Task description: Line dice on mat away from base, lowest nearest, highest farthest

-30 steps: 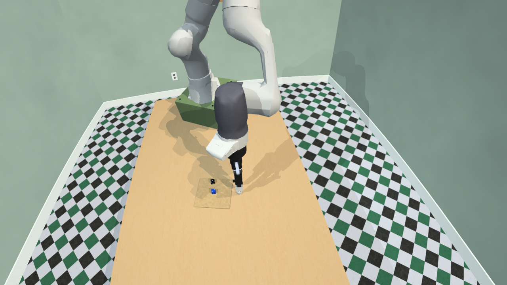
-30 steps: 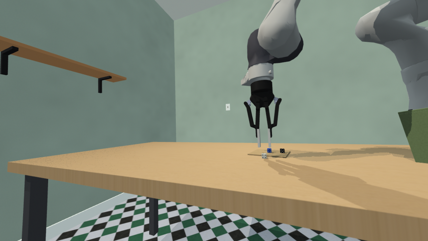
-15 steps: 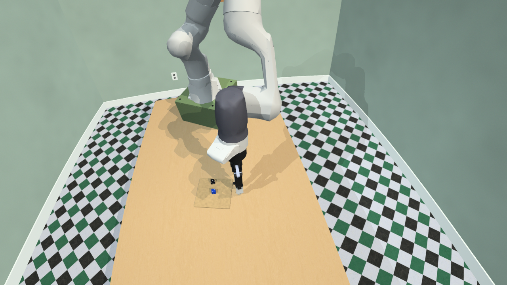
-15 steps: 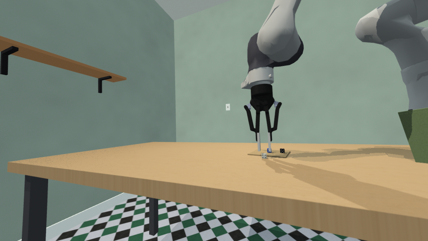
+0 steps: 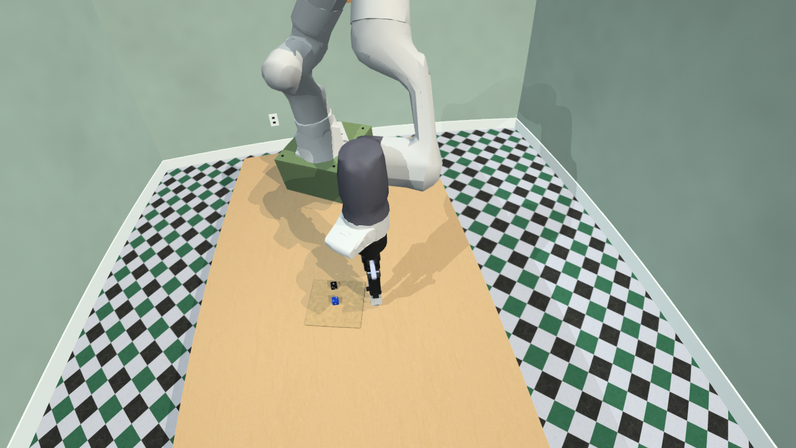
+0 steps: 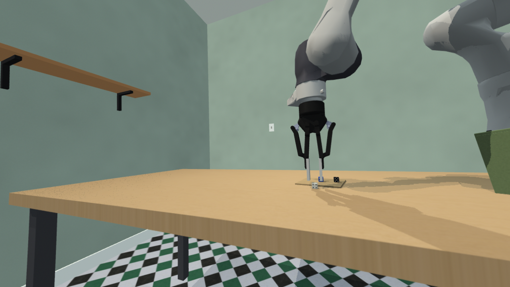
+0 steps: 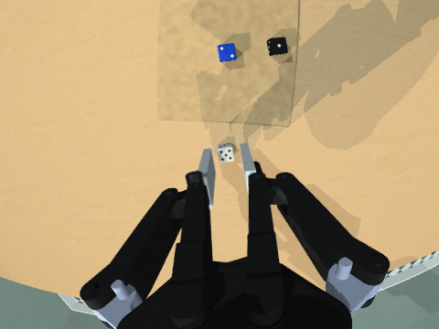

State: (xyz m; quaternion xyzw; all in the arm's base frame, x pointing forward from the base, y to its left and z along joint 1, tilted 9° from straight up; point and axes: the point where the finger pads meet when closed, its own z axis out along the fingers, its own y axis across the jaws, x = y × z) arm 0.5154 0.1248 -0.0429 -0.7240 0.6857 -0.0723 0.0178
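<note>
Right now the white die is 50 mm below my hand. Also, from my hand: black die (60 mm behind, 110 mm to the right, 40 mm below); blue die (10 mm behind, 100 mm to the right, 40 mm below); tan mat (10 mm behind, 100 mm to the right, 50 mm below).
</note>
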